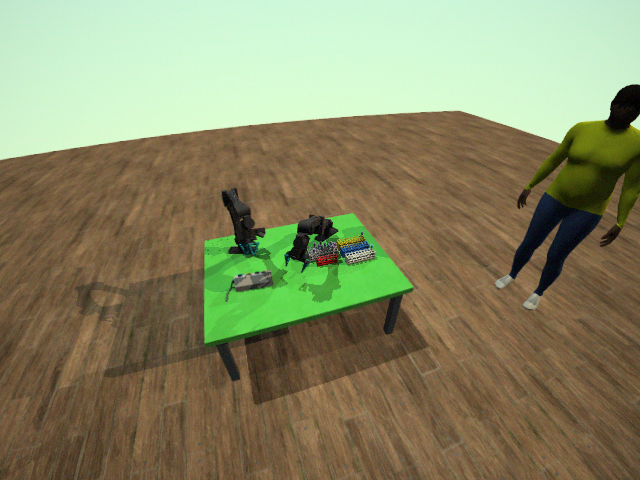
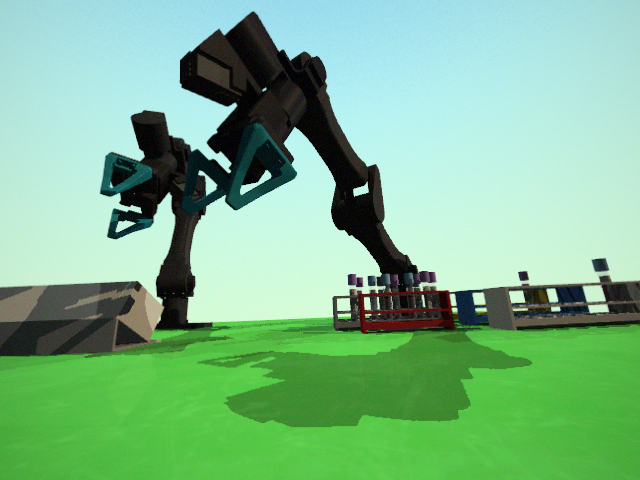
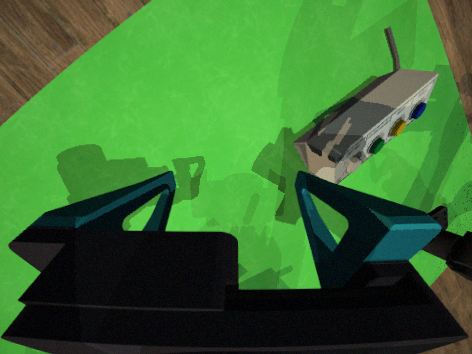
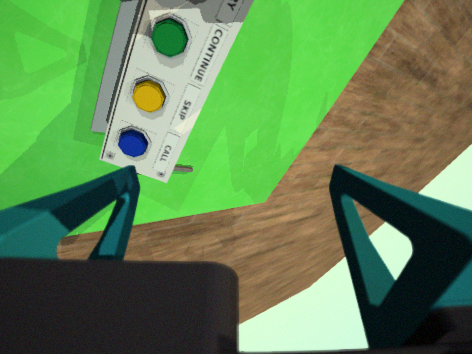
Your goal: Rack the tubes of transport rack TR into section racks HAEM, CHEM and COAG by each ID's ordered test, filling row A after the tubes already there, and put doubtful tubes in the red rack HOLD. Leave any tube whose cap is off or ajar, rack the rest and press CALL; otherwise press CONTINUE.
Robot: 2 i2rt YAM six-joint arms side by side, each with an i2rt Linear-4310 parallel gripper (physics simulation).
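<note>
Grey transport rack holds several tubes with purple and blue-grey caps, behind the red rack. Yellow, blue and white racks stand to its right; their labels are unreadable. The button box has a blue CALL button and green CONTINUE button. My left gripper is open and empty above the table. My right gripper is open and empty beyond the box's CALL end. Cap seating and tube IDs are too small to tell.
A yellow SKIP button sits between CALL and CONTINUE. A cable leaves the box. The green table stands on a wooden floor. A person in a yellow-green top stands beyond the table at the right.
</note>
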